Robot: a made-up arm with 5 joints.
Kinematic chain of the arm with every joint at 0, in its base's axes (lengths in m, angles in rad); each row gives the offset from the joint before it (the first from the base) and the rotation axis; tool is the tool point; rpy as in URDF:
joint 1: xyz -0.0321 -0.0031 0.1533 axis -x
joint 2: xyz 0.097 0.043 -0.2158 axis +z
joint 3: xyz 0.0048 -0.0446 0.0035 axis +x
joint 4: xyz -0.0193 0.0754 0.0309 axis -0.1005 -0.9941 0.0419
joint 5: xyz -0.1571 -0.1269 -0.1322 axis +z
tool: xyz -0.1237 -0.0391 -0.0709 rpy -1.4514 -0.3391 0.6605
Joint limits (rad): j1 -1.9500..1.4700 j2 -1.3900..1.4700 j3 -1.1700..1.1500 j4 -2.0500..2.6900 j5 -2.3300..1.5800
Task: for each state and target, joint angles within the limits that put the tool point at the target. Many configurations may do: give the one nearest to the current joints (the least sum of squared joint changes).
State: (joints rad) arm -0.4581 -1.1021 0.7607 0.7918 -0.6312
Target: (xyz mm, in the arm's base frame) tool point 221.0 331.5 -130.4
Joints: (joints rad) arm -0.5132 -1.1804 0.9638 0.8640 -0.7032
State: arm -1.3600 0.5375 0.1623 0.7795 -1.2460
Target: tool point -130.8 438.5 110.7
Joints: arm -1.4496 0.3408 0.2735 0.3332 -0.9439
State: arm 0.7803 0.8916 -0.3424 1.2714 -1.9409
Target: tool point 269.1 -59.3 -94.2
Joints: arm 0.7028 0.3569 -0.2342 1.9585 -2.1631
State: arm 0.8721 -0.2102 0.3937 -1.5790 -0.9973
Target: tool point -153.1 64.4 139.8
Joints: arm 1.0318 -0.1703 0.2637 -1.5897 -1.3872
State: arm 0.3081 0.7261 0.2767 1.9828 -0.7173
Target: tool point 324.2 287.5 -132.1
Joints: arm -0.3545 0.8845 0.2123 1.9556 -0.3269
